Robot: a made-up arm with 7 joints.
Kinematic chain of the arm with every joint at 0, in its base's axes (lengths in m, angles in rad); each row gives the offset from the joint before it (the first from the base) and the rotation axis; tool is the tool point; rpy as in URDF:
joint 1: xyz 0 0 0.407 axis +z
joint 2: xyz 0 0 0 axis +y
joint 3: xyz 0 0 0.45 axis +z
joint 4: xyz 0.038 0 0 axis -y
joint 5: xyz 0.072 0 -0.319 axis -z
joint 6: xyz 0 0 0 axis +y
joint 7: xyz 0.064 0 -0.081 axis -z
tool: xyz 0 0 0 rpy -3.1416 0 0
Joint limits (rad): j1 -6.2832..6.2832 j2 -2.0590..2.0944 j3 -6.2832..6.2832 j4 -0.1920..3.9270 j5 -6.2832..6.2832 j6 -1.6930..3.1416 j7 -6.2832..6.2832
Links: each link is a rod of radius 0.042 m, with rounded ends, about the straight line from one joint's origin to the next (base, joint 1, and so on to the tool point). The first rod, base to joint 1, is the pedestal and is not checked.
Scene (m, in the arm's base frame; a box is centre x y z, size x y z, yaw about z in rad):
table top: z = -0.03
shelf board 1: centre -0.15 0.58 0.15 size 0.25 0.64 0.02 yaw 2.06
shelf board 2: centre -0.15 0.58 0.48 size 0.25 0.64 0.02 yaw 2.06
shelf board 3: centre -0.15 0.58 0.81 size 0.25 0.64 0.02 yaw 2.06
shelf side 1: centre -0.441 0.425 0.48 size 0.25 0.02 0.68 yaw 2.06
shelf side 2: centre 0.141 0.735 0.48 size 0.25 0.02 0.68 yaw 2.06
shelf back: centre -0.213 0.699 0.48 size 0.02 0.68 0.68 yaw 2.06
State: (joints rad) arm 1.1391 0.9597 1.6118 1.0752 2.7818 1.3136 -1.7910
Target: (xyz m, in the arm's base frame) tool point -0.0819 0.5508 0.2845
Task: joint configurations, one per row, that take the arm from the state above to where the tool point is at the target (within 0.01 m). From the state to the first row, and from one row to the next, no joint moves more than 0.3 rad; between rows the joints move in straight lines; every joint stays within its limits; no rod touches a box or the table.
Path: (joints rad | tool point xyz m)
1: 0.8757 0.9124 1.5950 1.0477 2.8438 1.3197 -1.8150 | -0.1733 0.4959 0.6527
2: 0.6123 0.8650 1.5782 1.0201 2.9058 1.3259 -1.8391 | -0.0473 0.5156 0.6503
3: 0.3489 0.8177 1.5614 0.9926 2.9678 1.3320 -1.8631 | 0.0787 0.5042 0.6472
4: 0.0854 0.7704 1.5446 0.9651 3.0298 1.3381 -1.8871 | 0.1970 0.4626 0.6434
5: -0.1780 0.7231 1.5277 0.9376 3.0919 1.3443 -1.9112 | 0.3004 0.3936 0.6392
6: -0.4414 0.6757 1.5109 0.9100 3.1539 1.3504 -1.9352 | 0.3826 0.3019 0.6345
7: -0.1733 0.8203 1.3817 0.8342 3.0757 1.3125 -1.8991 | 0.3245 0.3681 0.5420
8: 0.0949 0.9649 1.2524 0.7584 2.9975 1.2746 -1.8631 | 0.2327 0.4162 0.4483
9: 0.3630 1.1094 1.1231 0.6826 2.9194 1.2366 -1.8270 | 0.1183 0.4286 0.3604
10: 0.6312 1.2540 0.9938 0.6067 2.8412 1.1987 -1.7910 | 0.0006 0.3958 0.2845
11: 0.7691 1.3086 1.0346 0.8163 2.8441 1.2345 -1.7910 | -0.0368 0.4777 0.2816
12: 0.9070 1.3631 1.0755 1.0258 2.8469 1.2702 -1.7910 | -0.0819 0.5508 0.2845

